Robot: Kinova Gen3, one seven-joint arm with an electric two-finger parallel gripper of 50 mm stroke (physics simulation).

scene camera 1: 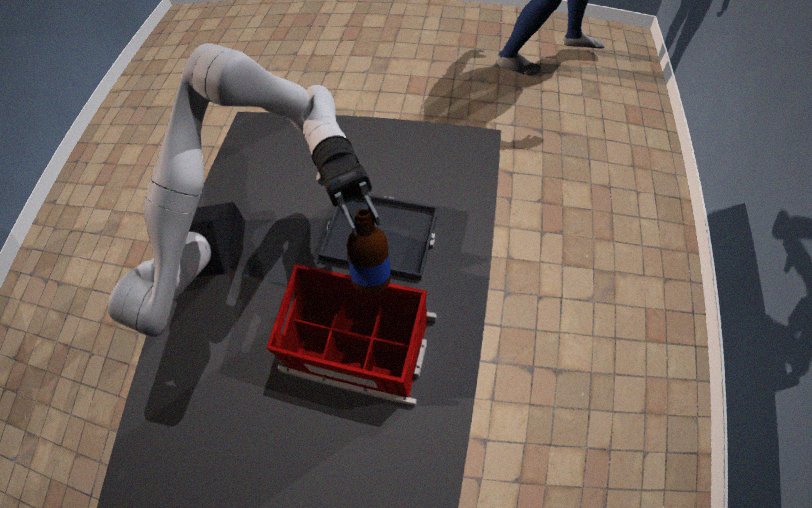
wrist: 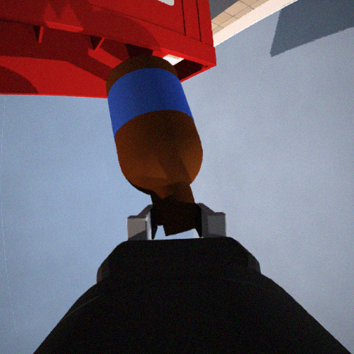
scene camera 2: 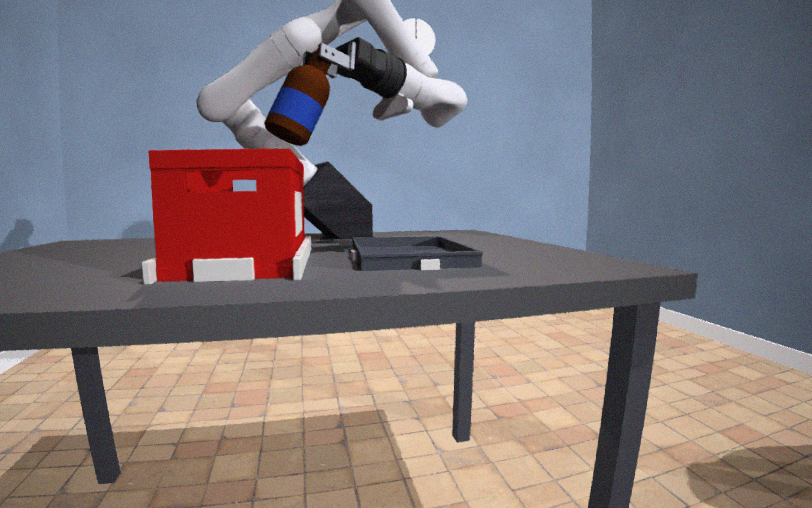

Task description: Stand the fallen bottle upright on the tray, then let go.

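Where they show: gripper, fingertip midpoint: [scene camera 1: 366,226] [scene camera 2: 312,53]; arm's base, origin of the base link: [scene camera 1: 193,250] [scene camera 2: 305,180].
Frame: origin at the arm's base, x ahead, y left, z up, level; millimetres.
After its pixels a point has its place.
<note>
A brown bottle [scene camera 1: 367,254] {x 430, y -97, z 151 mm} [scene camera 2: 297,106] {x 462, y -89, z 91 mm} [wrist: 155,120] with a blue label hangs in the air, neck up and base down, tilted with its base toward the red crate's side. My gripper [scene camera 1: 363,222] {x 431, y -61, z 184 mm} [scene camera 2: 326,58] {x 431, y -61, z 184 mm} [wrist: 175,215] is shut on the bottle's neck. In the second scene view the bottle's base is above the level of the crate's rim, near its tray-side edge. The dark tray [scene camera 1: 428,242] {x 534, y 77, z -129 mm} [scene camera 2: 419,261] {x 536, y 79, z -143 mm} lies on the table, lower than the bottle and beside the crate. The bottle and fingers hide part of the tray in the first scene view.
The red crate [scene camera 1: 335,363] {x 359, y -255, z 20 mm} [scene camera 2: 224,221] {x 507, y -197, z -76 mm} [wrist: 75,82] with several compartments stands beside the tray, with white blocks around its foot. A black block [scene camera 1: 224,230] {x 59, y 66, z -26 mm} [scene camera 2: 341,203] {x 57, y 84, z -61 mm} stands by the arm's base. A person's legs [scene camera 1: 529,26] show beyond the table [scene camera 1: 455,155] {x 614, y 361, z -155 mm} [scene camera 2: 538,287] {x 704, y 165, z -157 mm}.
</note>
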